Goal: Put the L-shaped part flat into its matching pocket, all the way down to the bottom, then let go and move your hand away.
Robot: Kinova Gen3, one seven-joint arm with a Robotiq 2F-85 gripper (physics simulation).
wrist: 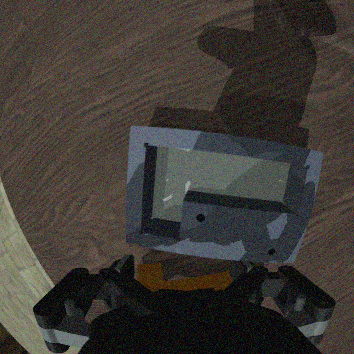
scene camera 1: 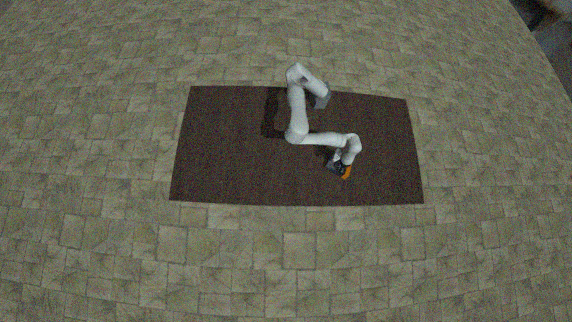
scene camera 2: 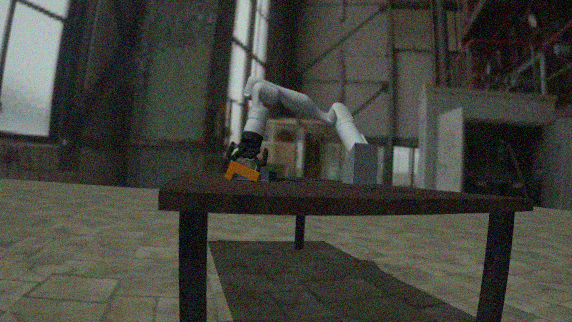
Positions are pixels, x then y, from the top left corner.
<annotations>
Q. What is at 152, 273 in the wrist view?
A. An orange L-shaped part.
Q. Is my gripper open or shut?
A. Open.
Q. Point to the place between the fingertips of my gripper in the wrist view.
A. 182, 265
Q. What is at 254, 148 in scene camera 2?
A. My gripper.
</annotations>
